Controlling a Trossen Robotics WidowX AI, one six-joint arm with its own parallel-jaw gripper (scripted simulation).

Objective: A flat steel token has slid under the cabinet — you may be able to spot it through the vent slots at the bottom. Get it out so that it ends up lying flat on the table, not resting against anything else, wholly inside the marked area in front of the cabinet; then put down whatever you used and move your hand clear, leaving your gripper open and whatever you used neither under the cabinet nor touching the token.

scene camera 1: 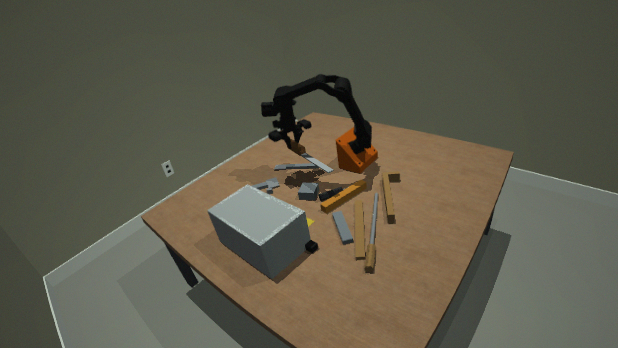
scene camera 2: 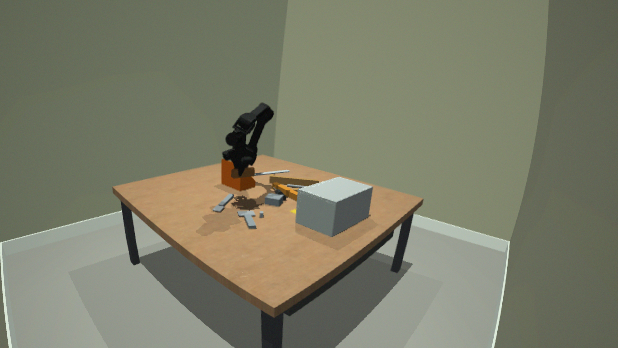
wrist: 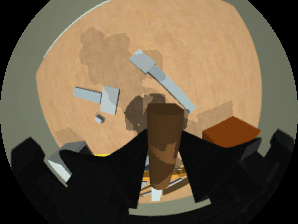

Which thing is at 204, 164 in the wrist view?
The gripper.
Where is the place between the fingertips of the gripper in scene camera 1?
293, 147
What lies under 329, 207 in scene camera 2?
A grey cabinet.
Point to a grey cabinet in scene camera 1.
269, 233
